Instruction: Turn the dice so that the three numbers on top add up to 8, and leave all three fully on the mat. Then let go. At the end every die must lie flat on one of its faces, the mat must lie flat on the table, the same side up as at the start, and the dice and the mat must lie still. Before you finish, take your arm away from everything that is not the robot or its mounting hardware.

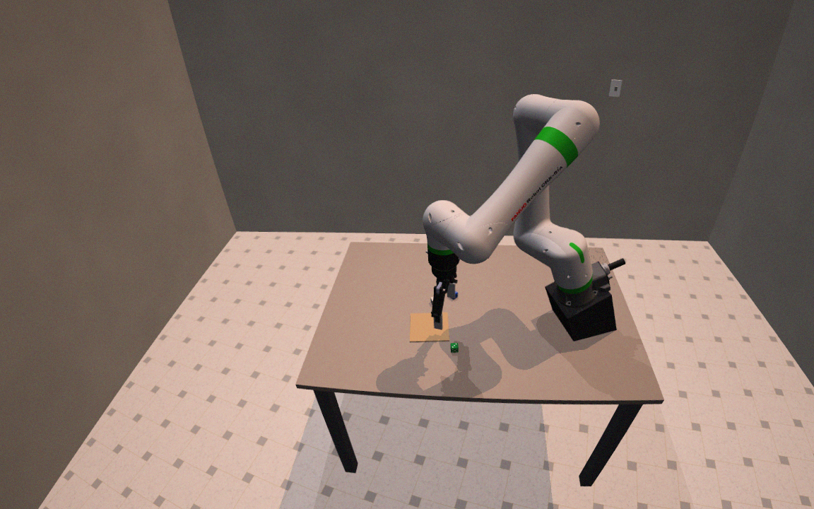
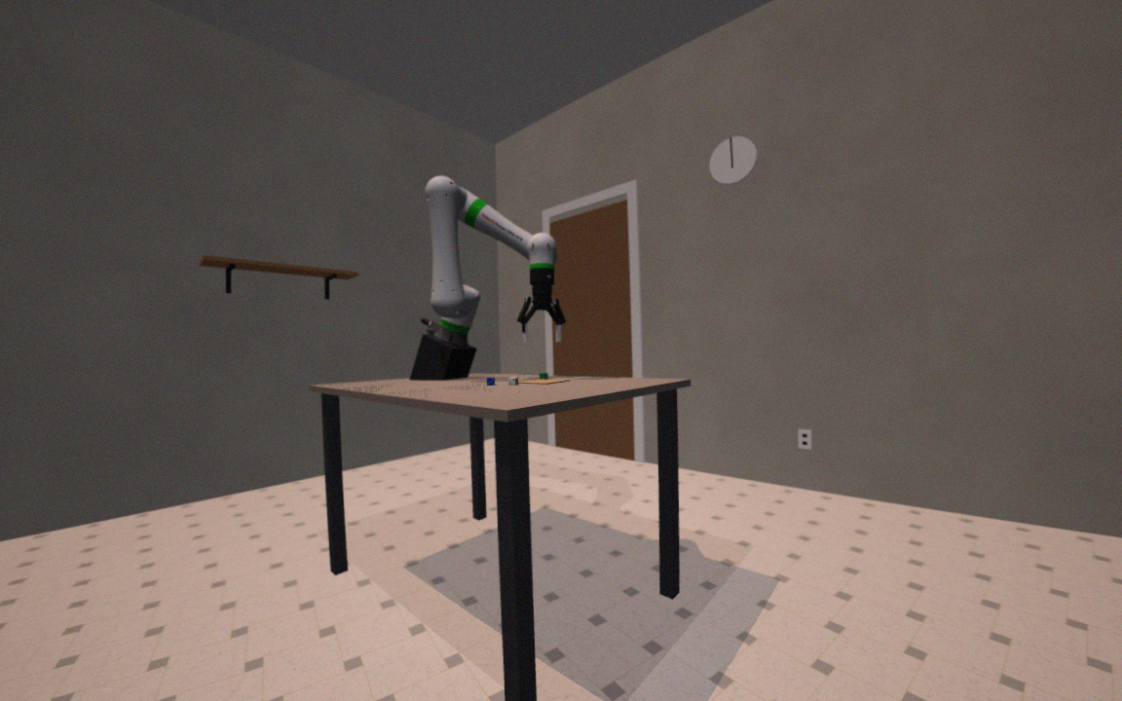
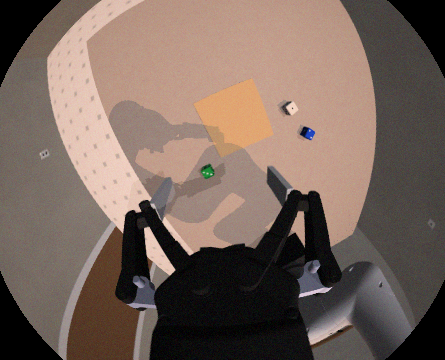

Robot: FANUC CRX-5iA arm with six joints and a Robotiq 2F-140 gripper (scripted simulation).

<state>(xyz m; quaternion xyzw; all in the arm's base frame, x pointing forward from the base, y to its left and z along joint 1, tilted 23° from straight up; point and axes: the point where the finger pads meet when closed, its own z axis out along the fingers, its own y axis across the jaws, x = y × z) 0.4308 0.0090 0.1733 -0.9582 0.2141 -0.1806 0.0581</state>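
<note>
My gripper is now 1 cm short of the white die, 20 cm to the left of it and 14 cm above it. From my hand the other things lie so: mat 5 cm ahead, 8 cm to the right, 15 cm below; then green die 3 cm behind, 4 cm to the left, 14 cm below; then blue die 7 cm behind, 22 cm to the right, 14 cm below.
</note>
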